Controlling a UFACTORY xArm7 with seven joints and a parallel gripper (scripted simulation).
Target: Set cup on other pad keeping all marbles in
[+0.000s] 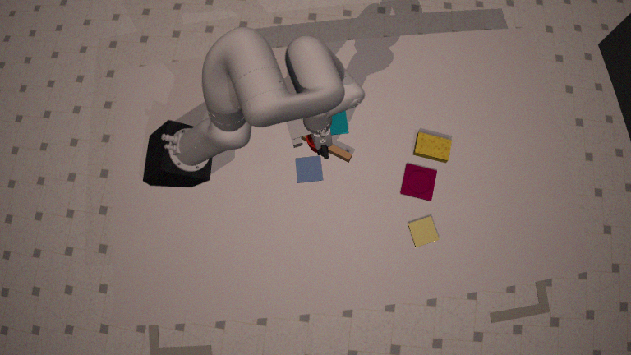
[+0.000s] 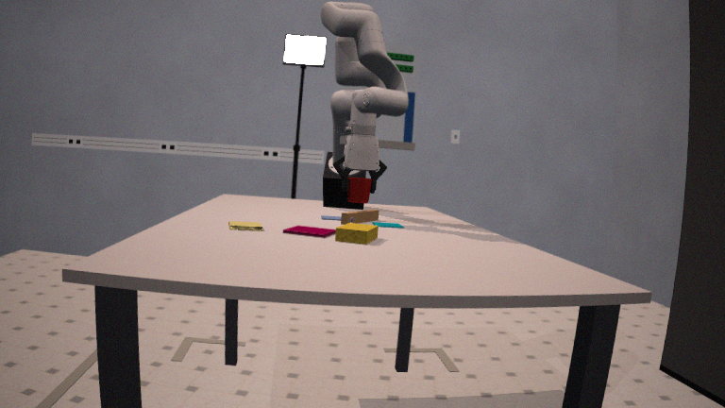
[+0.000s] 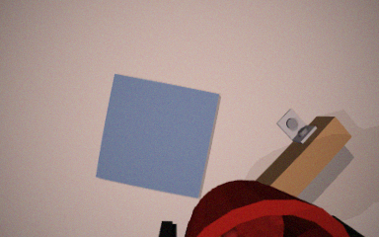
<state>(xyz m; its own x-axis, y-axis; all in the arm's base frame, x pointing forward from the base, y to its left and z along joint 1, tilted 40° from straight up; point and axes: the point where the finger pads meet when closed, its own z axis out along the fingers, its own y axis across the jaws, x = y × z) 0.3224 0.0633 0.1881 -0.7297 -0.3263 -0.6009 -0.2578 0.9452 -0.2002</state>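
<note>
My gripper is now 10 mm past the green marble, 20 mm to the left of it and 30 mm above it. Round my hand: red cup (20 mm below); then wooden rail (10 mm ahead, 10 mm to the left, 90 mm below); then yellow sponge block (360 mm ahead, 10 mm to the left, 80 mm below).
</note>
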